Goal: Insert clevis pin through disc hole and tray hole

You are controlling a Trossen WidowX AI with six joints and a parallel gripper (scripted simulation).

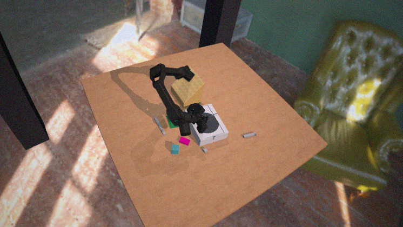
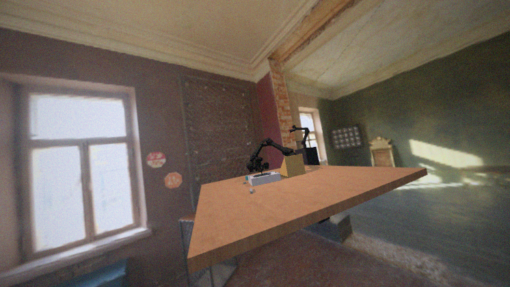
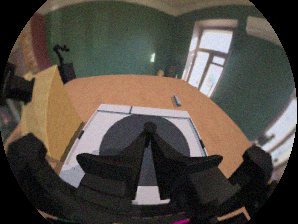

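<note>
The dark clevis pin is 1 cm below my gripper tip. From my gripper tip the other things lie so: dark grey disc: 3 cm below; then rimmed tray: 1 cm behind, 4 cm below; then small grey cube: 13 cm ahead, 11 cm to the right, 8 cm below.
</note>
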